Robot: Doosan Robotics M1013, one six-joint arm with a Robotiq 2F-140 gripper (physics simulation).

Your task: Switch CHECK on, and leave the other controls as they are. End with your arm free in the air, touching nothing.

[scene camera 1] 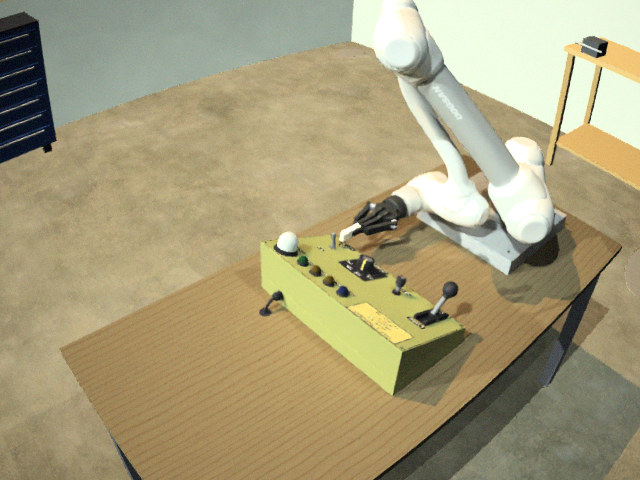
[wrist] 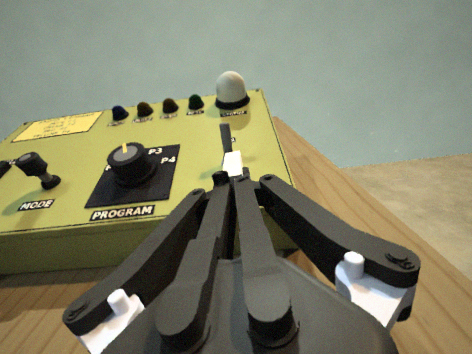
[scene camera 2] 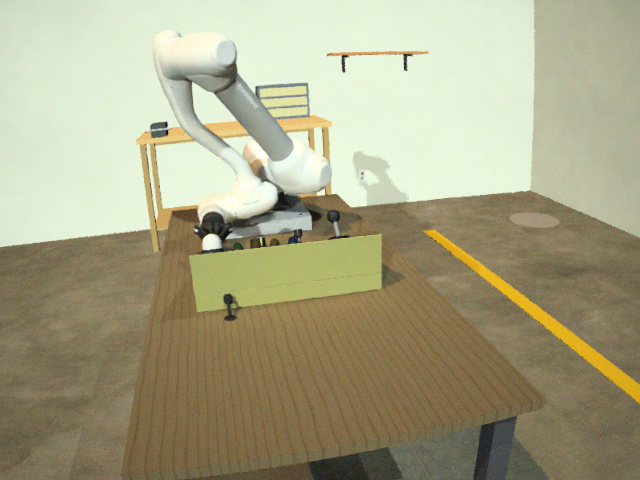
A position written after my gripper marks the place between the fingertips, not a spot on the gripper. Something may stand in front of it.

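I can see my gripper [scene camera 1: 341,237], and I see my gripper [wrist: 235,163] from the wrist as well. There is also a yellow-green control box [scene camera 1: 386,334]. That same yellow-green control box [wrist: 82,218] is visible from the wrist, and scene camera 2 gives me the yellow-green control box [scene camera 2: 279,273] too.
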